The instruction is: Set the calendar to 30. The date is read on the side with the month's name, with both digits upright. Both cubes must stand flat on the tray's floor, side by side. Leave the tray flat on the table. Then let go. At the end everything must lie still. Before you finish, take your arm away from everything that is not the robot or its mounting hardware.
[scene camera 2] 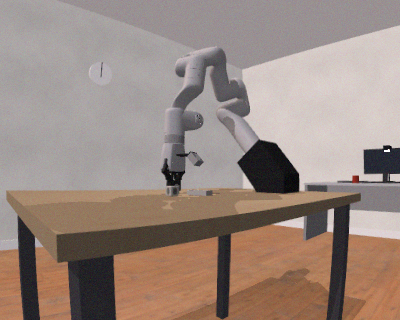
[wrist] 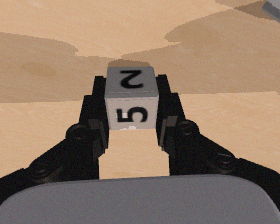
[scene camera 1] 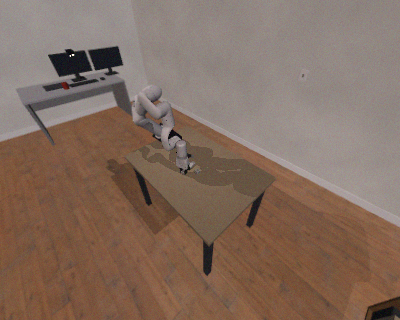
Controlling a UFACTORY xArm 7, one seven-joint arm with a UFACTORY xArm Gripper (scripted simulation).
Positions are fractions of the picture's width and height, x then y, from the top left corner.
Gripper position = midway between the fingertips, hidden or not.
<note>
I see my gripper (scene camera 2: 0.43, 0.60) and a number cube (wrist: 0.47, 0.43).
My gripper is seen too in the wrist view (wrist: 0.47, 0.41).
</note>
